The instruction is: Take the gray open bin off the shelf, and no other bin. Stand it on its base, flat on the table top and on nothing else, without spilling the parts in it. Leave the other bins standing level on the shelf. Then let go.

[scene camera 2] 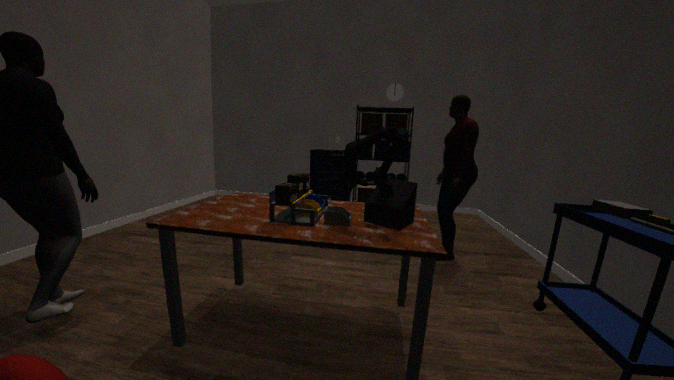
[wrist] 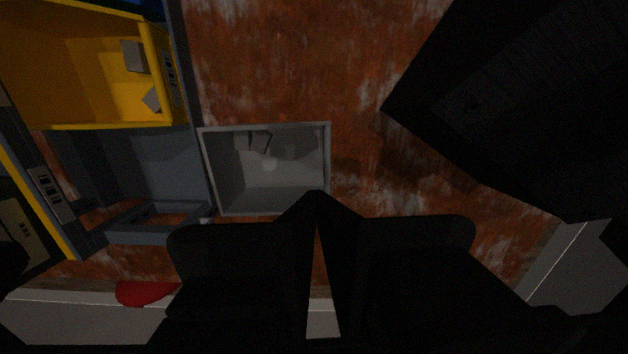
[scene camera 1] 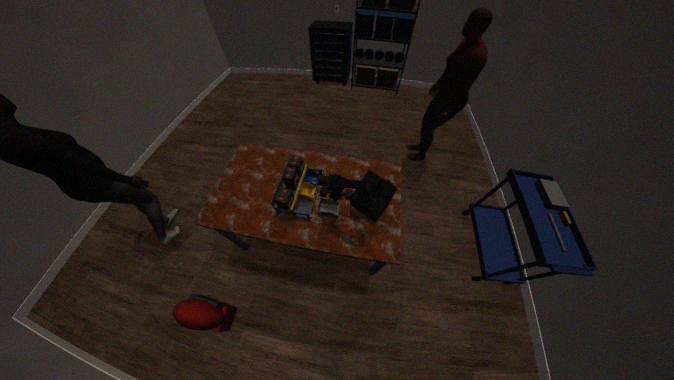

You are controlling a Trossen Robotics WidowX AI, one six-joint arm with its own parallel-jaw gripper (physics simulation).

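Places are measured from the arm's base along level axes (x ahead, y left, z up), in centimetres.
Pixels of known places: gripper, between the fingertips: point(scene camera 2: 347, 197) point(wrist: 315, 196) point(scene camera 1: 335, 200); arm's base, origin of its link: point(scene camera 2: 387, 192).
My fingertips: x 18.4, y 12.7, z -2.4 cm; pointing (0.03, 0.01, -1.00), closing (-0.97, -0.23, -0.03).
Ahead of a thing's pixels: the offset from my fingertips to its top centre. "spot": to the spot under its first point.
The gray open bin @[dy +1.9, dx +4.3, dz -6.5 cm] point(scene camera 1: 328, 207) point(scene camera 2: 338, 217) point(wrist: 282, 175) stands upright on its base on the table top point(scene camera 1: 260, 220) point(scene camera 2: 240, 235) point(wrist: 300, 65), right beside the shelf @[spot: dy -7.7, dx +17.3, dz -12.7 cm] point(wrist: 184, 60). Small gray parts @[spot: dy +0.0, dx +8.4, dz -12.2 cm] point(wrist: 252, 141) lie in it. I cannot tell whether its rim touches the shelf. A yellow bin @[dy -4.1, dx +24.8, dz -5.9 cm] point(scene camera 1: 307, 190) point(scene camera 2: 308, 205) point(wrist: 110, 95) with parts and a blue bin @[dy -15.0, dx +26.8, dz -5.9 cm] point(scene camera 1: 312, 176) point(wrist: 137, 5) sit on the shelf and look level. My gripper point(wrist: 315, 196) is shut and empty, above the gray bin and apart from it; its fingers hide the bin's lower right corner in the wrist view.
Dark boxes with orange marks @[dy +11.1, dx +30.1, dz +5.8 cm] point(scene camera 1: 284, 197) stand on the shelf's far side, behind a yellow rail @[dy -3.5, dx +27.8, dz -2.8 cm] point(scene camera 1: 300, 186) point(scene camera 2: 302, 196). A large black block point(scene camera 1: 374, 196) point(scene camera 2: 392, 205) stands on the table at the arm's base. A blue cart point(scene camera 1: 497, 240) point(scene camera 2: 600, 315) and two people are beyond the table.
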